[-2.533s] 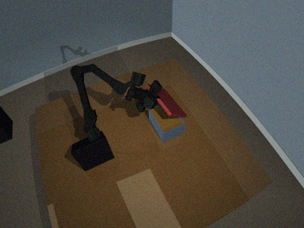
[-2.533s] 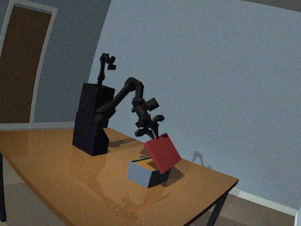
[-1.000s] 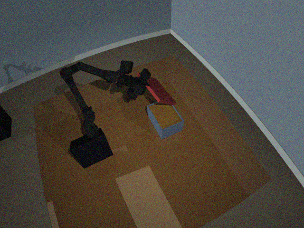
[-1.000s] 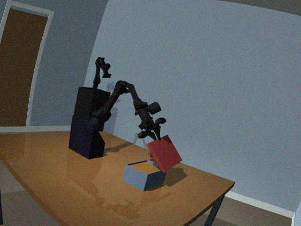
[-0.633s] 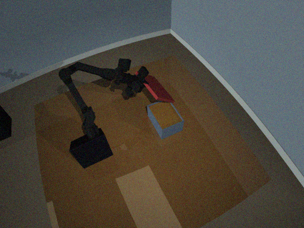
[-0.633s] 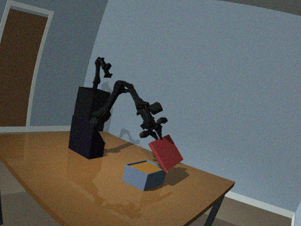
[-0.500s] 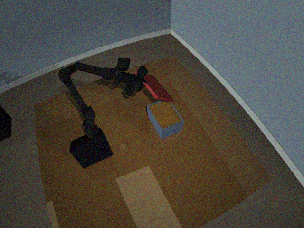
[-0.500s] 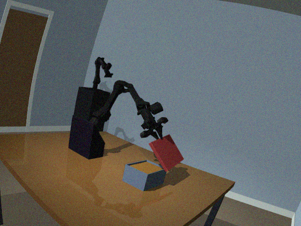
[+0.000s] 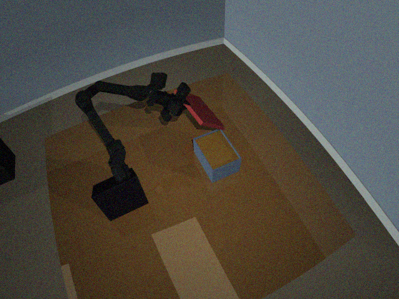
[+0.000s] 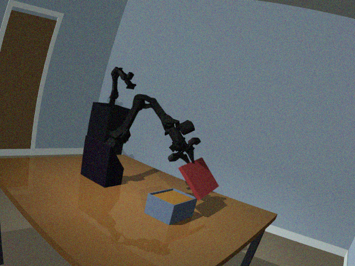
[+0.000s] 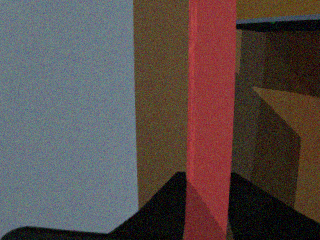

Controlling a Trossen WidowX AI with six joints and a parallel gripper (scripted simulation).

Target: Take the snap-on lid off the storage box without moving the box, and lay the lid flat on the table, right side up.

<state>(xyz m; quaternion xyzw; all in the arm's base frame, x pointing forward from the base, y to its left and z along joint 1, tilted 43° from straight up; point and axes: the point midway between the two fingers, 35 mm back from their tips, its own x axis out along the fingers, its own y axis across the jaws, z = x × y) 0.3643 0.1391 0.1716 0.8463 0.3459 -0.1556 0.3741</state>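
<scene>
Right now my gripper tip is 60 mm short of the red lid, 50 mm above it and 10 mm to the right of it. From my gripper tip the other things lie so: blue-grey storage box (180 mm to the right, 180 mm below, 50 mm ahead).
</scene>
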